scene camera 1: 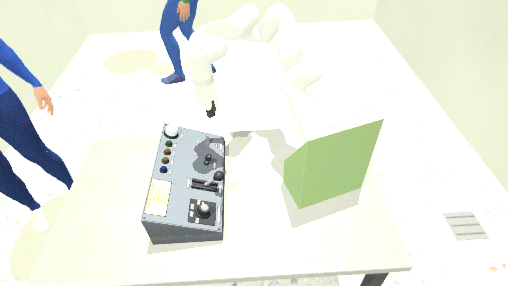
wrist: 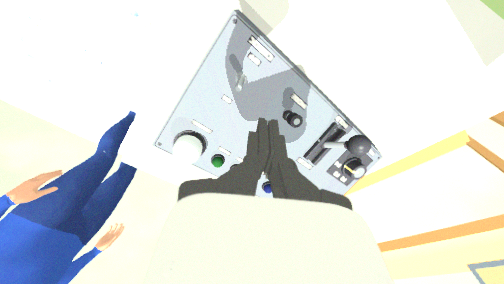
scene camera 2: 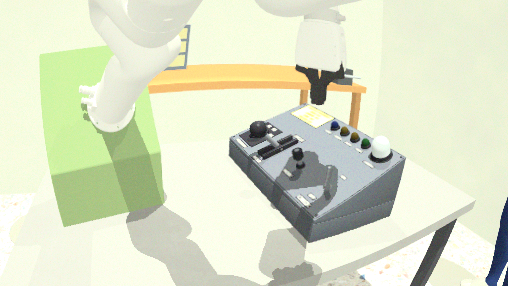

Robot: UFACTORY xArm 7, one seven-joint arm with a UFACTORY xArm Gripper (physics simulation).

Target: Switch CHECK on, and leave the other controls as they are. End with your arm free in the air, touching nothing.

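Places are measured from the arm's base along level axes (x left, y back, z up), in metres.
Pixels of known places: gripper, fingertip midpoint: (scene camera 1: 211,116) (wrist: 264,130) (scene camera 2: 317,104); arm's base, origin of the base link: (scene camera 1: 319,145) (scene camera 2: 110,105).
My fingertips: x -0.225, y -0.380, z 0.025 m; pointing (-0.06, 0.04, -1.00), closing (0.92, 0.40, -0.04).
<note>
Ahead of a thing's pixels: the offset from my fingertips to its top centre. "pt": to the spot under its first point.
The grey control box (scene camera 1: 180,172) (scene camera 2: 372,195) (wrist: 200,100) stands on the table. Its CHECK toggle {dx -0.027, dy -0.034, dz -0.126 m} (scene camera 1: 207,140) (scene camera 2: 328,180) (wrist: 240,82) is a small grey lever at one end of the sloped panel, partly in the arm's shadow. In the wrist view the lever tip leans toward the ON-side label {pt dx -0.032, dy -0.078, dz -0.157 m} (wrist: 227,99), away from the OFF-side label {pt dx -0.023, dy +0.000, dz -0.190 m} (wrist: 254,59); the lettering is too blurred to read. My gripper (scene camera 1: 211,115) (scene camera 2: 318,102) (wrist: 264,130) is shut and empty. It hangs in the air above the box, apart from the toggle and the other controls.
The box also bears a black-capped toggle {dx +0.092, dy -0.046, dz -0.129 m} (scene camera 1: 208,158) (wrist: 294,120), a ball-topped slide lever {dx +0.218, dy -0.003, dz -0.098 m} (scene camera 1: 218,175) (scene camera 2: 258,128) (wrist: 358,145), a rotary knob {dx +0.331, dy -0.069, dz -0.139 m} (scene camera 1: 203,209) and a white dome {pt dx -0.032, dy -0.177, dz -0.079 m} (scene camera 1: 171,131) (scene camera 2: 381,147). A green block (scene camera 1: 335,170) (scene camera 2: 100,195) stands by the arm's base. Two people stand beyond the table.
</note>
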